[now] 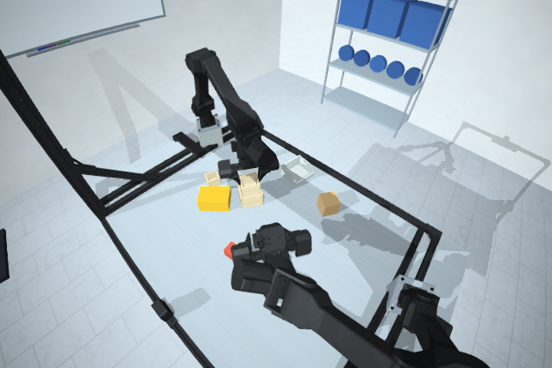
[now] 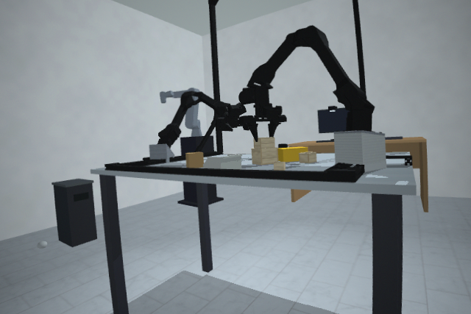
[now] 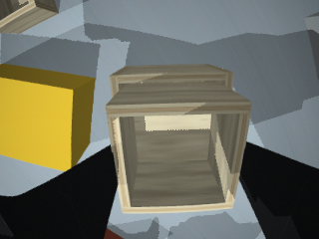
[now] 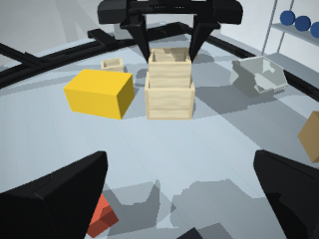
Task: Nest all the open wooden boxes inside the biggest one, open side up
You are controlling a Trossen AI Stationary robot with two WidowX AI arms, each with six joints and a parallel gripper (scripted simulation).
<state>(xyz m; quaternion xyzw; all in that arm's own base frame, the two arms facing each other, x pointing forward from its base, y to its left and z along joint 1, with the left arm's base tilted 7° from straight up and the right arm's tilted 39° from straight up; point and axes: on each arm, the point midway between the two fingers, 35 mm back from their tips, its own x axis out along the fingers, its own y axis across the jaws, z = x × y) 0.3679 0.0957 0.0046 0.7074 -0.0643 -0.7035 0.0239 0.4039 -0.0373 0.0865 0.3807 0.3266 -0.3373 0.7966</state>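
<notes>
My left hand is 110 mm past the yellow block, 90 mm above it and 60 mm to the right of it. The rest, counted from my left hand: white tray: 210 mm ahead, 90 mm below, 30 mm to the right; dark block: 230 mm to the right, 110 mm below, 90 mm behind; red block: 170 mm behind, 140 mm to the right, 100 mm below.
Now: the dark block 15 cm below my right hand, 2 cm ahead of it and 1 cm to the right of it. Round my right hand: yellow block 29 cm to the left, 13 cm below, 1 cm ahead; then tan block 29 cm ahead, 13 cm below, 1 cm to the left; then red block 14 cm below, 8 cm to the left, 6 cm behind.
</notes>
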